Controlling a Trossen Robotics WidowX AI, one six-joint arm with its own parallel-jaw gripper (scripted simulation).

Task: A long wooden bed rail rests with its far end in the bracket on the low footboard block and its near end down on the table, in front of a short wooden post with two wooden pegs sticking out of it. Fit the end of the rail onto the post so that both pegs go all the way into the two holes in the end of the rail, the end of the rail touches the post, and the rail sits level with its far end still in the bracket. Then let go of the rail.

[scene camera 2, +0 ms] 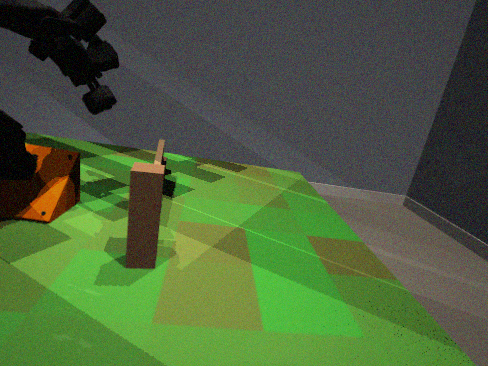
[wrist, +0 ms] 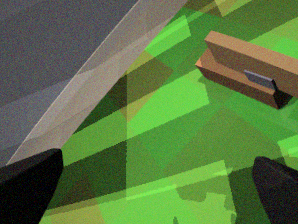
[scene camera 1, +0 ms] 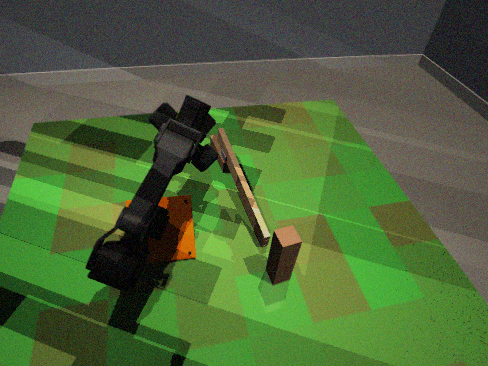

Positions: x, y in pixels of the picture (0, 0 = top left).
Labels:
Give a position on a long wooden rail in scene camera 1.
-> At 262, 233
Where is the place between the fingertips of my gripper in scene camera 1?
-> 186, 134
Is my gripper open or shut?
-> Open.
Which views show my gripper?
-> Scene camera 2, the wrist view and scene camera 1: all of them.

